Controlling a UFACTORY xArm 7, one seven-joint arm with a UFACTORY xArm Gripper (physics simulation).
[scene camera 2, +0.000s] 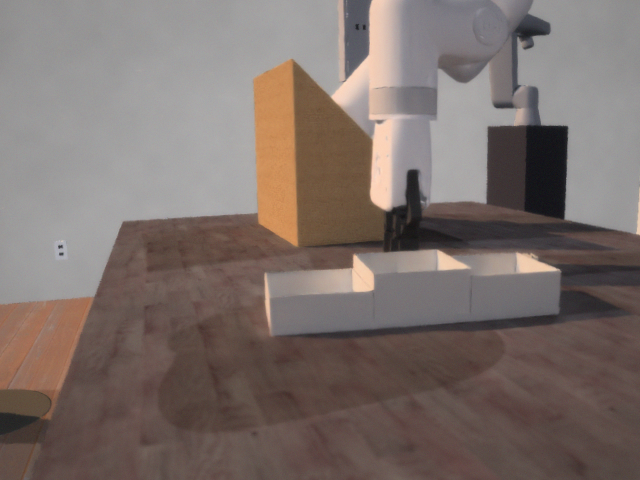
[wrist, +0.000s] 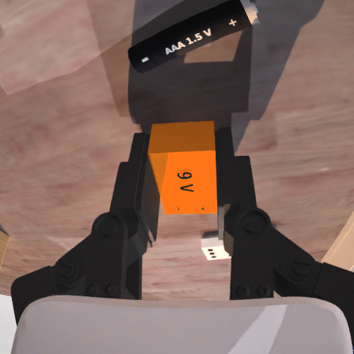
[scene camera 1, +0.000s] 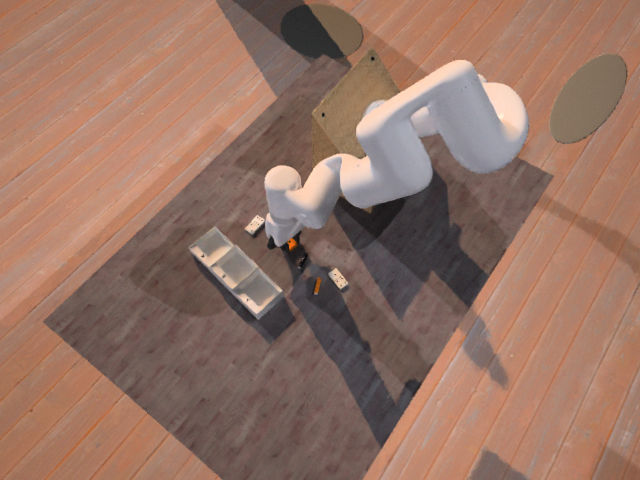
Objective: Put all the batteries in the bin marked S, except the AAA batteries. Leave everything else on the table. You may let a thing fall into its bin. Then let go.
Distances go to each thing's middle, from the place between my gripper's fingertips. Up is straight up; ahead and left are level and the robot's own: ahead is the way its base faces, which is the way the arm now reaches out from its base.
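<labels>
My gripper's 1 cm below the orange 9 V battery (wrist: pixel 182 154) and 1 cm to the left of it. There are also three joined white bins (scene camera 2: pixel 426 287), and those are 2 cm above my hand, 13 cm ahead of it and 7 cm to the right of it.
</labels>
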